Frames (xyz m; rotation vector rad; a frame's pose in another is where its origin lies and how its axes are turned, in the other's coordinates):
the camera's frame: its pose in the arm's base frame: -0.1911 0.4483 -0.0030 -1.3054 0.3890 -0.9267
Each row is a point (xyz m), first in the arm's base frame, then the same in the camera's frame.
Working: the arm's base frame: its pose in the camera's frame: 0.4570 0.0733 -0.1526 1.3054 -0.3890 0.9267

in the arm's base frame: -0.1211 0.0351 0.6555
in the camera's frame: 0.5179 -0.5824 -0.0434
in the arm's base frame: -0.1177 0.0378 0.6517
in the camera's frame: 0.5169 -0.5777 -0.0402
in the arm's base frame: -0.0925 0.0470 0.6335
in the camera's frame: 0.5206 -0.5518 -0.0211
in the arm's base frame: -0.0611 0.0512 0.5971
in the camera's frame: 0.5273 -0.5066 -0.0055
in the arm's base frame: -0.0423 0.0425 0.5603
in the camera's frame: 0.5362 -0.4654 -0.0074
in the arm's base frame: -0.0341 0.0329 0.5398
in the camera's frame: 0.5434 -0.4431 -0.0132
